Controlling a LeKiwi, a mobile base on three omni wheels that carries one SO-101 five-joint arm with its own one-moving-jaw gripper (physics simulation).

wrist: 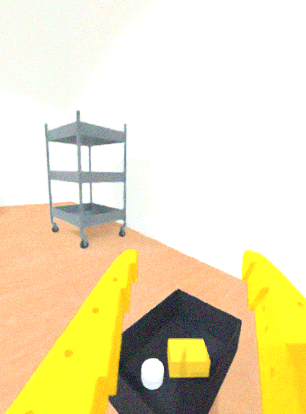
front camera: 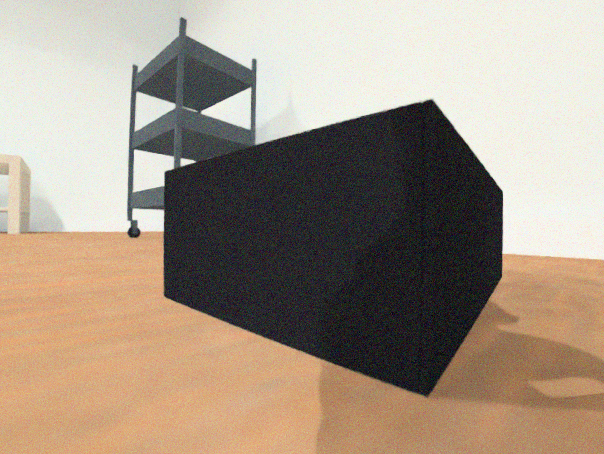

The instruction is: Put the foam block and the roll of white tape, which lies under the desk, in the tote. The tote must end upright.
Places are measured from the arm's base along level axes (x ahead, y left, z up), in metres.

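Pixels of known places: hand at its tool point: [wrist: 137, 261].
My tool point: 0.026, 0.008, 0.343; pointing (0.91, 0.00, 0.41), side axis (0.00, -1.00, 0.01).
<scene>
Ahead of a thing's pixels: the offset from my tool point to its top centre, as dx, dy, dz. "*": to the spot under its first point.
The black tote {+0.291, -0.082, -0.332} [front camera: 300, 230] [wrist: 220, 320] stands upright on the floor close in front of me; its inside is hidden in the front view. In the wrist view the white roll of tape {+0.269, -0.025, -0.405} [wrist: 152, 374] and the yellow foam block {+0.298, -0.111, -0.384} [wrist: 188, 358] lie inside the tote, side by side, the roll left of the block. My gripper [wrist: 190, 255] is open and empty, with a wide gap between its two yellow jaws. The tote and both things show beyond and between the jaws. The gripper does not show in the front view.
A grey three-shelf cart {* +0.970, +0.374, +0.048} [front camera: 179, 100] [wrist: 78, 175] on casters stands behind the tote, to the left, near the white wall. Part of a pale wooden piece of furniture [front camera: 19, 195] shows at the left edge of the front view. A shadow lies on the wooden floor right of the tote.
</scene>
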